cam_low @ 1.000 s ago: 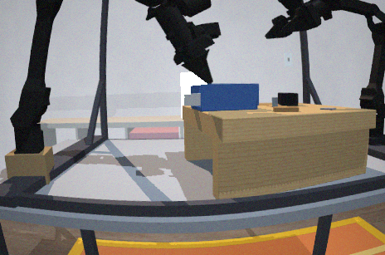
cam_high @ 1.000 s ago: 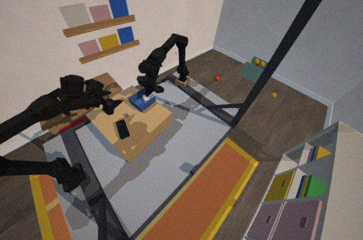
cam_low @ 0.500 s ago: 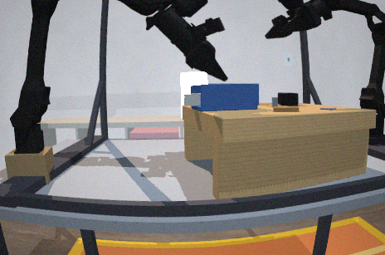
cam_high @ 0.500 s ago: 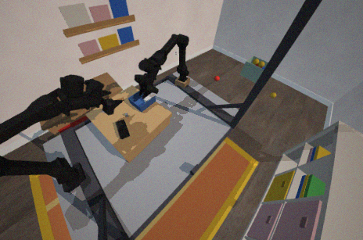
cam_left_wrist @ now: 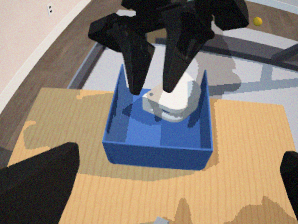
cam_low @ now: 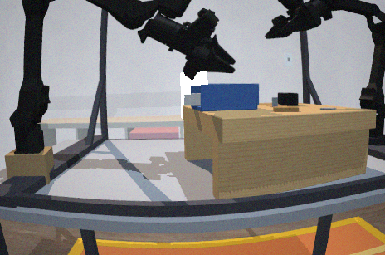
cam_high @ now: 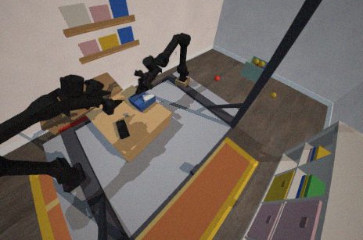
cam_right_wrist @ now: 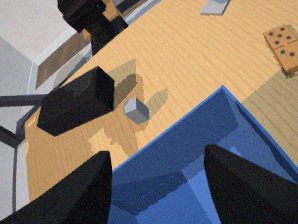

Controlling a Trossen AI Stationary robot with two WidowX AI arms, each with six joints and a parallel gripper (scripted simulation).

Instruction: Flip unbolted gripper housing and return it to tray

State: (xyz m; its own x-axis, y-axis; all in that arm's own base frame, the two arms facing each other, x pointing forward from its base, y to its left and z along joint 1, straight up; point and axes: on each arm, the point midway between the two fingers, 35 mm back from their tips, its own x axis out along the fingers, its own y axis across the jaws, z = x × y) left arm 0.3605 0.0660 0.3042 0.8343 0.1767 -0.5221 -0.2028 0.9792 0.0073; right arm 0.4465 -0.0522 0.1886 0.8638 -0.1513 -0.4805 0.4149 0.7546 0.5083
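The blue tray lies 90 mm below my right hand, 30 mm to the left of it and 10 mm behind it. Also, from my right hand: wooden block: 170 mm below, 120 mm to the left, 10 mm behind.
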